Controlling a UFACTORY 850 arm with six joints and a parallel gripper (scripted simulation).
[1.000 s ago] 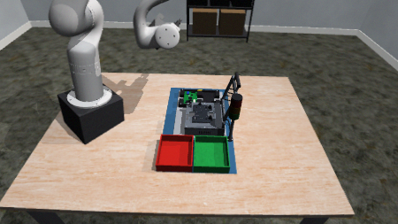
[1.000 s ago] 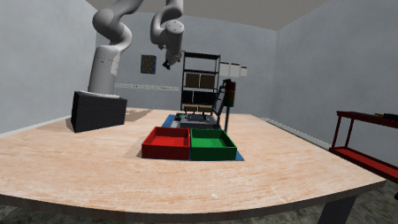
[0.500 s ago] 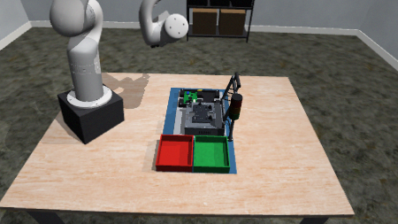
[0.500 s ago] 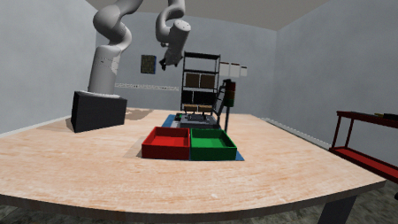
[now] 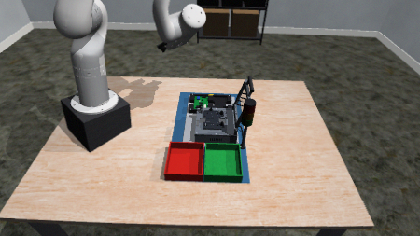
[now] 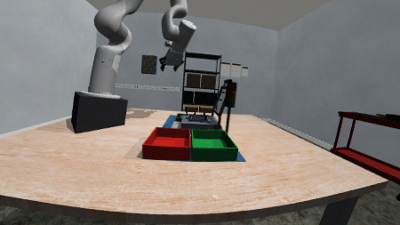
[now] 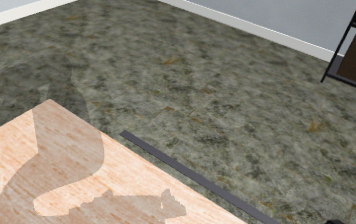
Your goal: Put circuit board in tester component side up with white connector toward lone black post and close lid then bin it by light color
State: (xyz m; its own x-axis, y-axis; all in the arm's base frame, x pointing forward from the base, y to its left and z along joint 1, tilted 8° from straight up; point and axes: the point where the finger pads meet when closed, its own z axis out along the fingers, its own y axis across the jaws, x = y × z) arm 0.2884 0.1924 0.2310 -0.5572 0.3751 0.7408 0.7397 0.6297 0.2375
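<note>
The green circuit board lies 310 mm below my hand, 140 mm ahead of it and 20 mm to the right of it. Round my hand: dark nest 260 mm below, 210 mm ahead, 170 mm to the right; clear lid 330 mm ahead, 170 mm to the right, 140 mm below; red bin 390 mm to the right, 310 mm below, 120 mm ahead.
</note>
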